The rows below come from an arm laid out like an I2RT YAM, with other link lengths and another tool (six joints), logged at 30 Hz.
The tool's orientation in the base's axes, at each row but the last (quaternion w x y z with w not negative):
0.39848, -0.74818, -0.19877, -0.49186
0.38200, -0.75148, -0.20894, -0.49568
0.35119, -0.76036, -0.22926, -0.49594
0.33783, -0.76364, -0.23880, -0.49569
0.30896, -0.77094, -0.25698, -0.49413
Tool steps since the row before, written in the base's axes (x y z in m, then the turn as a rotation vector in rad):
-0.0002, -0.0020, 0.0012, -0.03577, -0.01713, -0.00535
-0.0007, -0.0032, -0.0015, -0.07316, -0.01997, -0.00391
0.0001, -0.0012, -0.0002, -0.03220, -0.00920, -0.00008
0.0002, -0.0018, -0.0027, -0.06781, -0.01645, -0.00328
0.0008, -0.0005, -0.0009, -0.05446, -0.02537, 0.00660
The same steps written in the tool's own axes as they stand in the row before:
0.0012, 0.0006, -0.0019, -0.01880, -0.01218, -0.03316
-0.0014, 0.0021, -0.0026, -0.03307, -0.03685, -0.05758
-0.0001, 0.0009, -0.0008, -0.01305, -0.01645, -0.02608
-0.0025, 0.0021, -0.0005, -0.03026, -0.03571, -0.05186
-0.0006, 0.0011, 0.0004, -0.01690, -0.02250, -0.05349

